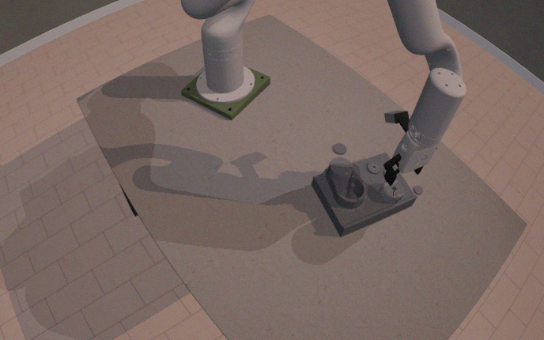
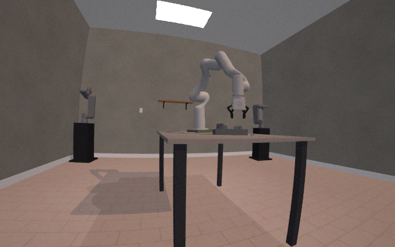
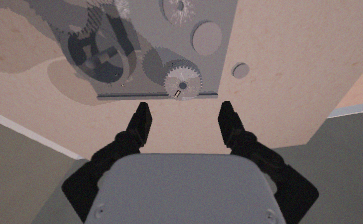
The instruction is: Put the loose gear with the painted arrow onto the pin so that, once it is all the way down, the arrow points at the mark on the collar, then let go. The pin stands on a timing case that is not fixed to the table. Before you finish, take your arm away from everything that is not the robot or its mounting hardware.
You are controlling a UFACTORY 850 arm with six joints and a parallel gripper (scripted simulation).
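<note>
The grey gear is 80 mm below my hand. Round my hand: plain disc 90 mm below, 50 mm behind, 40 mm to the left; small grey disc 210 mm behind, 130 mm below.
</note>
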